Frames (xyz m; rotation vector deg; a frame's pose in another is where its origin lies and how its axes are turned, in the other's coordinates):
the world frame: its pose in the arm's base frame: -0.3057 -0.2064 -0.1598 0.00 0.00 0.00
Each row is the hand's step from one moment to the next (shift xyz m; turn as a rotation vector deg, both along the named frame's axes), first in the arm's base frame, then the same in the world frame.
Working: the arm's base frame: its pose in the world frame: 0.3057 0.2064 0.1598 0.00 0.00 0.00

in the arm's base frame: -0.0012 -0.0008 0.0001 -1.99 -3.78 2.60
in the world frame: -0.0012 -0.0008 0.0001 -1.99 -3.78 2.60
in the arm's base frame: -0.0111 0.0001 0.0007 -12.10 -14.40 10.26
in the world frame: -0.0111 0.0001 0.0007 -12.10 -14.40 10.26
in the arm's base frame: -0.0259 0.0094 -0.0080 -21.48 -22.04 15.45
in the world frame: -0.0259 0.0094 -0.0080 -21.48 -22.04 15.45
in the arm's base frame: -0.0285 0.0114 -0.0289 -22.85 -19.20 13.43
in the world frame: -0.0285 0.0114 -0.0289 -22.85 -19.20 13.43
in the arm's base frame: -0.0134 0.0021 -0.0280 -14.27 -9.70 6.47
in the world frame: -0.0134 0.0021 -0.0280 -14.27 -9.70 6.47
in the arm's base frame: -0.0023 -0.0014 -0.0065 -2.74 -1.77 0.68
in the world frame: -0.0023 -0.0014 -0.0065 -2.74 -1.77 0.68
